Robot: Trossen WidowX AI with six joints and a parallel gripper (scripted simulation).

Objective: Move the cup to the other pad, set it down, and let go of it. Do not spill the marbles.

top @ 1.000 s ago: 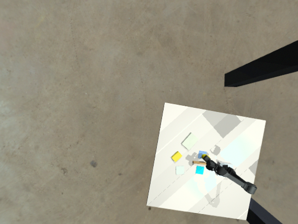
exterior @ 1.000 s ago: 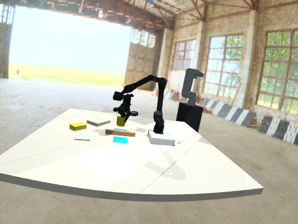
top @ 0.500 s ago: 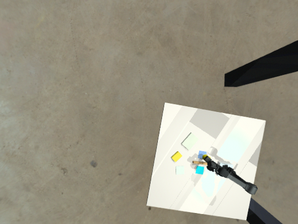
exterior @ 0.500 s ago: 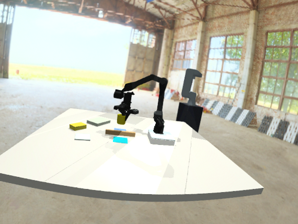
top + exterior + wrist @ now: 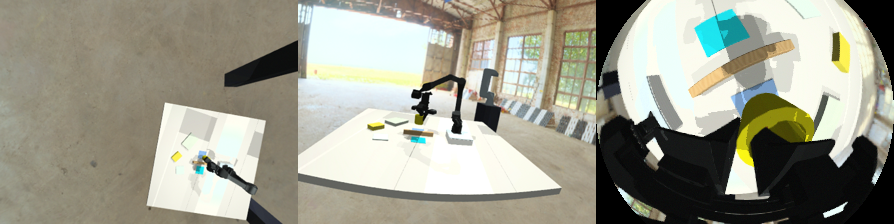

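My gripper tip is now 4 cm short of the cyan pad, 16 cm to the right of it and 10 cm above it. The rest, counted from my gripper tip: brown wooden bar (3 cm ahead, 7 cm to the left, 8 cm below); yellow cup (2 cm ahead, 2 cm to the right); light blue pad (2 cm ahead, 3 cm to the right, 10 cm below).
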